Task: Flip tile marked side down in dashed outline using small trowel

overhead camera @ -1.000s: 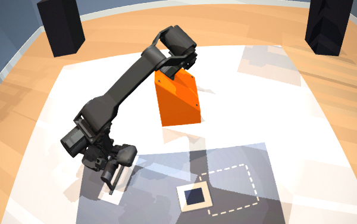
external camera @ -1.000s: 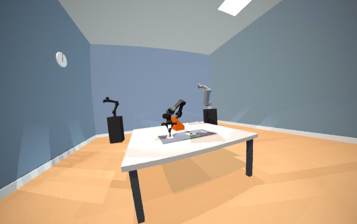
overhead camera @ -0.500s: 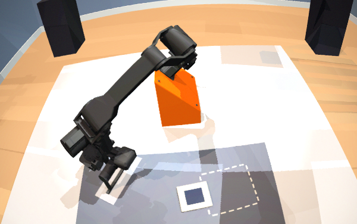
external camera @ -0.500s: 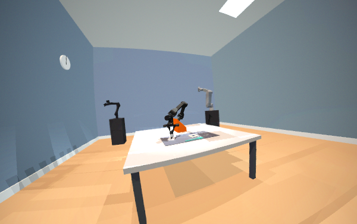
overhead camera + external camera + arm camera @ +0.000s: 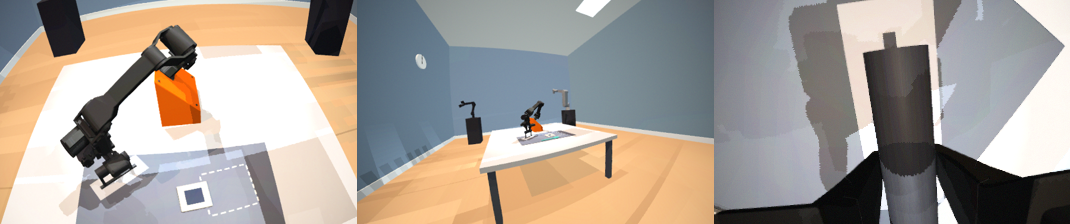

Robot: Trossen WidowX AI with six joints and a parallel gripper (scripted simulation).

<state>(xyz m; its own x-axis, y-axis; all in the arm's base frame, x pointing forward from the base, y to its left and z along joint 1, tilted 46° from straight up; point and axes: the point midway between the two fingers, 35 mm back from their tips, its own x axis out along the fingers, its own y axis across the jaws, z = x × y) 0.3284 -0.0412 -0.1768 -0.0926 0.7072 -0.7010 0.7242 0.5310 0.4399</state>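
The trowel is 2 cm behind my gripper tip, 2 cm to the left of it and 3 cm below it. Round my gripper tip: white tile: 7 cm ahead, 25 cm to the left, 6 cm below; then mat: 6 cm ahead, 19 cm to the left, 8 cm below.
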